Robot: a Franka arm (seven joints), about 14 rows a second.
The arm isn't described. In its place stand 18 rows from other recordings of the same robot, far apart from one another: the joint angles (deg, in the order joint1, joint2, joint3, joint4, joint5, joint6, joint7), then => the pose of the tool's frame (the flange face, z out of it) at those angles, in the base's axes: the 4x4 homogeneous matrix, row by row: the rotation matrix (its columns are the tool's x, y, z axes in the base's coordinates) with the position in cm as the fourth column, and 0 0 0 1 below.
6.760, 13.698, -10.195, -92.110, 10.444, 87.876, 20.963 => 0.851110, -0.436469, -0.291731, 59.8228; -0.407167, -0.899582, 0.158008, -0.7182; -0.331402, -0.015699, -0.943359, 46.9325; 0, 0, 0, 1
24.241, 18.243, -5.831, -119.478, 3.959, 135.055, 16.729 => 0.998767, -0.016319, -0.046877, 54.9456; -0.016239, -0.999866, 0.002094, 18.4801; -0.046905, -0.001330, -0.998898, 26.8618; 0, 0, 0, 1
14.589, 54.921, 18.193, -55.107, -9.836, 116.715, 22.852 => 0.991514, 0.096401, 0.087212, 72.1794; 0.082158, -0.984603, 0.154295, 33.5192; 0.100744, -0.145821, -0.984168, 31.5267; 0, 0, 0, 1
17.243, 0.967, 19.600, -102.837, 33.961, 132.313, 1.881 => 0.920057, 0.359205, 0.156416, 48.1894; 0.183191, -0.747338, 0.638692, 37.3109; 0.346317, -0.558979, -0.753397, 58.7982; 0, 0, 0, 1
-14.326, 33.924, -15.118, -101.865, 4.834, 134.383, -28.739 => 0.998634, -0.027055, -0.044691, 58.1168; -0.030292, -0.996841, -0.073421, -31.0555; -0.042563, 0.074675, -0.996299, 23.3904; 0, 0, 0, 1
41.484, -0.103, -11.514, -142.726, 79.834, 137.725, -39.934 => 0.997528, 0.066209, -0.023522, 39.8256; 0.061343, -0.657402, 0.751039, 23.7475; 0.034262, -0.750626, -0.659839, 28.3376; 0, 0, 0, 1
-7.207, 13.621, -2.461, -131.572, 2.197, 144.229, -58.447 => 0.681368, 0.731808, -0.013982, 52.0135; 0.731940, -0.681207, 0.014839, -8.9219; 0.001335, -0.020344, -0.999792, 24.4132; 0, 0, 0, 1
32.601, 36.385, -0.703, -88.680, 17.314, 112.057, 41.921 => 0.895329, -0.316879, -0.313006, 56.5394; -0.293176, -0.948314, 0.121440, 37.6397; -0.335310, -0.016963, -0.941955, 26.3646; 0, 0, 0, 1
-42.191, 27.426, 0.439, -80.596, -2.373, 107.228, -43.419 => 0.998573, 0.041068, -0.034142, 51.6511; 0.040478, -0.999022, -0.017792, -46.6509; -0.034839, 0.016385, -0.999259, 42.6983; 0, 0, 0, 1
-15.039, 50.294, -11.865, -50.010, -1.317, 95.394, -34.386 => 0.968373, 0.207418, -0.138675, 70.9061; 0.188597, -0.972390, -0.137440, -29.1081; -0.163354, 0.106939, -0.980755, 37.7721; 0, 0, 0, 1
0.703, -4.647, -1.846, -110.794, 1.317, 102.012, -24.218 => 0.920097, 0.385097, -0.071565, 52.8418; 0.387705, -0.921402, 0.026508, -0.8975; -0.055732, -0.052136, -0.997084, 51.4037; 0, 0, 0, 1
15.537, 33.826, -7.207, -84.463, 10.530, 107.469, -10.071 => 0.949226, 0.249419, -0.191731, 67.6991; 0.267648, -0.960553, 0.075510, 12.7002; -0.165334, -0.122992, -0.978538, 32.1335; 0, 0, 0, 1
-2.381, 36.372, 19.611, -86.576, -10.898, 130.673, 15.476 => 0.985937, 0.069250, 0.152097, 70.3580; 0.055643, -0.994206, 0.091971, 16.7558; 0.157585, -0.082214, -0.984077, 32.4749; 0, 0, 0, 1
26.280, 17.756, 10.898, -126.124, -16.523, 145.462, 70.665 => 0.930098, -0.352381, 0.103659, 44.3288; -0.348660, -0.935769, -0.052666, 34.0549; 0.115560, 0.012842, -0.993218, 24.5684; 0, 0, 0, 1
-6.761, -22.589, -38.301, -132.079, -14.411, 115.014, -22.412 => 0.967020, -0.252905, 0.030200, 30.1047; -0.252697, -0.967488, -0.010580, -34.5020; 0.031894, 0.002600, -0.999488, 46.6883; 0, 0, 0, 1
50.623, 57.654, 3.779, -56.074, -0.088, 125.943, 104.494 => 0.618285, -0.781158, 0.086691, 48.5318; -0.778817, -0.594102, 0.201211, 64.1707; -0.105674, -0.191923, -0.975704, 26.8308; 0, 0, 0, 1
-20.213, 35.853, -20.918, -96.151, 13.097, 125.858, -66.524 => 0.934115, 0.351107, -0.064451, 52.8127; 0.352822, -0.935534, 0.017134, -41.5815; -0.054281, -0.038745, -0.997774, 25.1616; 0, 0, 0, 1
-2.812, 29.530, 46.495, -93.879, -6.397, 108.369, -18.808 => 0.466385, 0.847989, -0.251794, 51.7934; 0.884521, -0.450407, 0.121477, 39.2409; -0.010398, -0.279372, -0.960127, 38.5559; 0, 0, 0, 1
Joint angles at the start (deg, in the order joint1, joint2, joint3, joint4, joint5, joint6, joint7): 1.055 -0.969 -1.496 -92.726 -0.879 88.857 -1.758
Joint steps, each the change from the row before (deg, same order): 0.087 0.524 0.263 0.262 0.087 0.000 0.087; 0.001 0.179 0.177 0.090 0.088 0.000 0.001; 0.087 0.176 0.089 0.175 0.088 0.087 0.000; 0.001 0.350 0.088 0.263 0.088 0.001 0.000; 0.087 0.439 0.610 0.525 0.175 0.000 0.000; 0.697 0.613 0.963 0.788 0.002 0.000 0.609; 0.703 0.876 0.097 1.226 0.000 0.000 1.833; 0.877 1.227 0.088 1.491 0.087 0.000 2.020; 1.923 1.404 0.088 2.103 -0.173 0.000 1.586; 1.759 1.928 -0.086 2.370 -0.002 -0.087 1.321
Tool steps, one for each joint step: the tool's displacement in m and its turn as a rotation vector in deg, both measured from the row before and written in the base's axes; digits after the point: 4 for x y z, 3 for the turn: 0.0027 0.0036 -0.0029 0.068 0.260 0.260; 0.0009 0.0019 -0.0010 0.083 0.089 0.174; 0.0011 0.0019 -0.0001 0.085 -0.086 0.174; 0.0019 0.0011 -0.0012 0.082 0.086 0.086; 0.0024 0.0071 0.0000 0.177 -0.084 0.690; 0.0030 0.0161 0.0005 -0.006 -0.179 1.052; 0.0046 0.0080 0.0015 -0.056 -0.364 -1.031; 0.0062 0.0101 0.0001 0.040 -0.271 -1.056; 0.0061 0.0203 0.0032 -0.132 -0.723 0.426; 0.0082 0.0181 -0.0003 0.032 -0.362 0.349
